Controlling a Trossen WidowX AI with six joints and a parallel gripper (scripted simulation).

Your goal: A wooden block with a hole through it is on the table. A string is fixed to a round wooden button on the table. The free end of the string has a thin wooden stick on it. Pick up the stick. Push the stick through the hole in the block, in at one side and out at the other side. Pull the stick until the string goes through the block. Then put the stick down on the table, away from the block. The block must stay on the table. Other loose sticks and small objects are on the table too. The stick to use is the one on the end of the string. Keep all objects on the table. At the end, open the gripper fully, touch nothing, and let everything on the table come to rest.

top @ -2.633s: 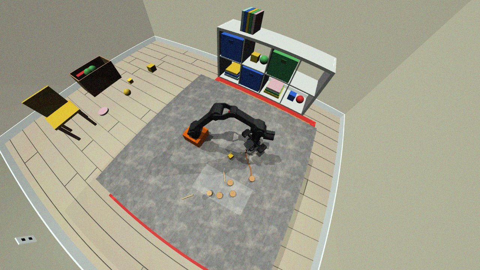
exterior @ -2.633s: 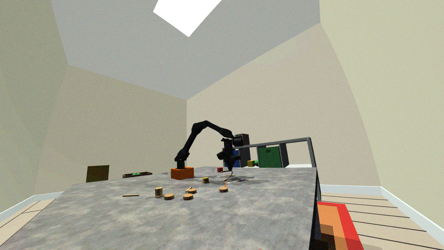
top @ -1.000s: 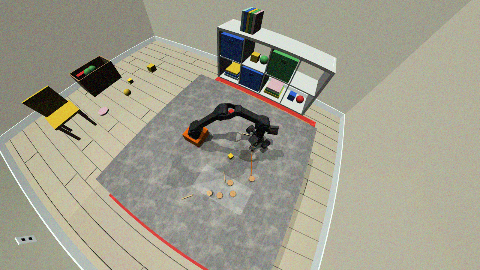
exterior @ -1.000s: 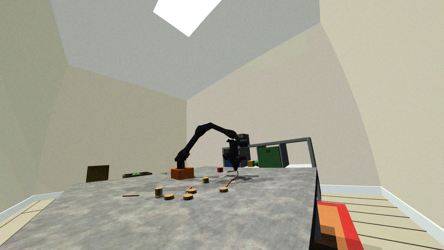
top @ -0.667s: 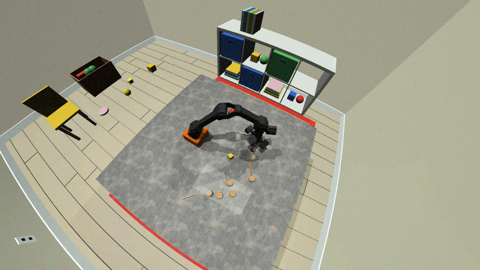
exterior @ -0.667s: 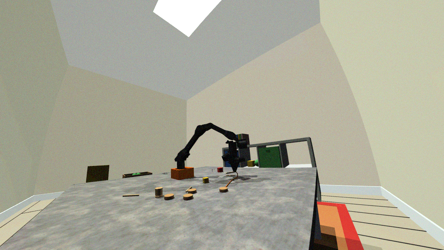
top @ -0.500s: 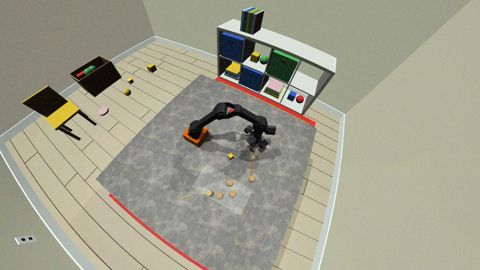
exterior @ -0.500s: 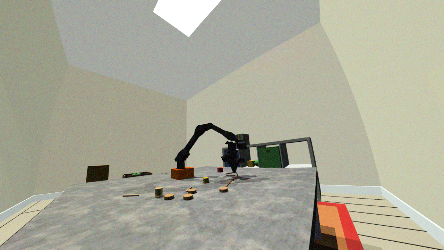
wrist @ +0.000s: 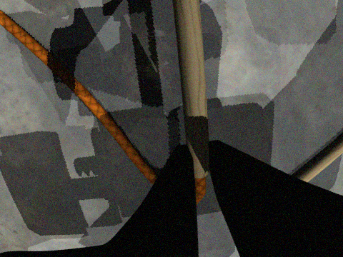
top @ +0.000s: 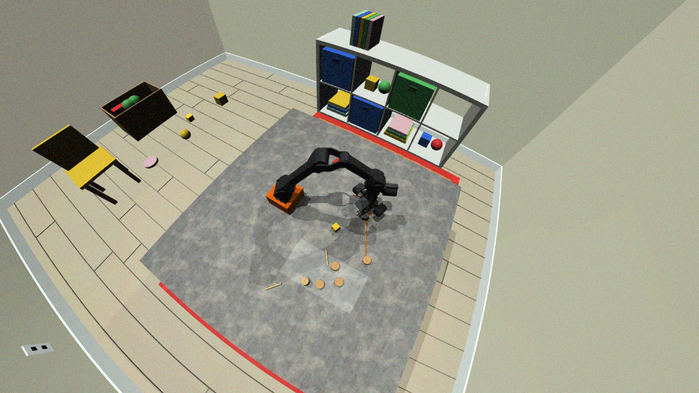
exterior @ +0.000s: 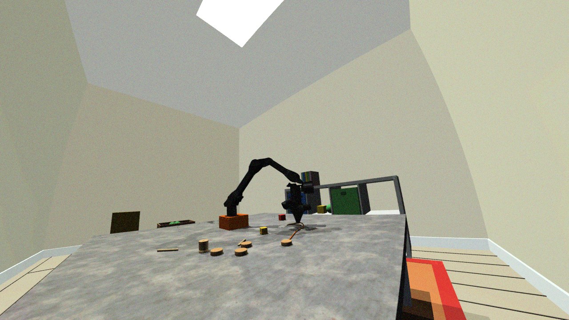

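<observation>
Right now the yellow wooden block is 9 cm behind my gripper tip, 17 cm to the right of it and 1 cm below it. The rest, counted from my gripper tip: round wooden button 11 cm ahead, 25 cm to the right, 2 cm below; then thin wooden stick 1 cm behind, 1 cm to the right; then red cube 26 cm behind, 18 cm to the left.
</observation>
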